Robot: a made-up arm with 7 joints.
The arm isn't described. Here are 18 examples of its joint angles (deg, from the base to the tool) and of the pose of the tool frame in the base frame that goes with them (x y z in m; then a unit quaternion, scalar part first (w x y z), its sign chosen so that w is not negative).
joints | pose
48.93 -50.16 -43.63 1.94 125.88 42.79 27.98 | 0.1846 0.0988 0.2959 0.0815 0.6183 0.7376 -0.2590
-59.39 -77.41 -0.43 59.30 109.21 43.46 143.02 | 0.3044 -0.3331 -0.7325 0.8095 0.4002 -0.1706 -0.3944
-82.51 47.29 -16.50 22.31 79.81 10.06 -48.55 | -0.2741 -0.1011 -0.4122 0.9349 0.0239 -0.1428 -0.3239
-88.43 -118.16 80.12 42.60 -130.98 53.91 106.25 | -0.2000 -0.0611 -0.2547 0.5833 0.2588 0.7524 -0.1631
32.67 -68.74 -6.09 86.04 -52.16 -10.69 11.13 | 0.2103 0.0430 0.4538 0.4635 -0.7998 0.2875 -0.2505
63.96 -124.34 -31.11 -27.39 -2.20 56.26 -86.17 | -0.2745 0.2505 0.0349 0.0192 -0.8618 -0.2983 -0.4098
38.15 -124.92 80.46 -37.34 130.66 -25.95 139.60 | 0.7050 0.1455 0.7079 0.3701 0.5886 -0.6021 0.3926
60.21 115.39 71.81 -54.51 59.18 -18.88 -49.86 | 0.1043 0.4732 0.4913 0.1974 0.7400 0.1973 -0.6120
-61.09 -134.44 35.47 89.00 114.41 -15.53 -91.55 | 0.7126 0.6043 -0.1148 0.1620 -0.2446 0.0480 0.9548
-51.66 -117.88 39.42 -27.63 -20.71 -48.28 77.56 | 0.3563 0.1721 -0.4808 0.5585 -0.0205 0.2285 0.7971
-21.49 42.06 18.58 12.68 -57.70 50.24 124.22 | -0.0740 0.4105 0.1874 0.0565 -0.6719 -0.1266 -0.7275
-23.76 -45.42 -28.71 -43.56 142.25 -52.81 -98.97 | 0.4761 0.2437 -0.7785 0.6522 0.6305 -0.4180 -0.0483
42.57 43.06 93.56 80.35 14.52 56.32 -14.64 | 0.0316 -0.2745 0.3383 0.7838 -0.5461 0.2948 -0.0248
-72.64 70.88 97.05 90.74 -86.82 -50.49 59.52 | -0.2718 0.1785 0.1260 0.1397 0.2885 0.7269 -0.6073
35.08 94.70 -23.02 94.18 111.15 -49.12 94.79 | 0.2548 0.4091 -0.0092 0.4897 0.7817 0.3367 -0.1894
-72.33 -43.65 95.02 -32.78 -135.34 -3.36 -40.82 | 0.0790 -0.0911 0.4055 0.3276 0.1978 0.7252 -0.5724
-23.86 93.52 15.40 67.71 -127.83 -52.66 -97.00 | 0.7633 -0.2447 0.3610 0.0697 -0.3143 0.9227 -0.2118
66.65 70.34 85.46 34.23 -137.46 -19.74 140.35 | 0.7026 0.1389 0.6031 0.1526 -0.9123 0.3473 -0.1545
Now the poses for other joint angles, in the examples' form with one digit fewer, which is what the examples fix.
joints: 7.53 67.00 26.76 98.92 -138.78 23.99 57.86
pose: 0.042 0.030 -0.005 0.323 0.563 0.742 0.167
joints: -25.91 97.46 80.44 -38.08 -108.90 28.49 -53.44
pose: -0.333 0.092 -0.086 0.085 0.865 0.491 0.058
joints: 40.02 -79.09 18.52 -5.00 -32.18 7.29 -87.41
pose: -0.264 0.152 -0.097 0.419 -0.442 -0.331 -0.721
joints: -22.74 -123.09 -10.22 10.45 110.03 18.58 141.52
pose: 0.457 -0.613 -0.438 0.785 0.287 -0.412 -0.364
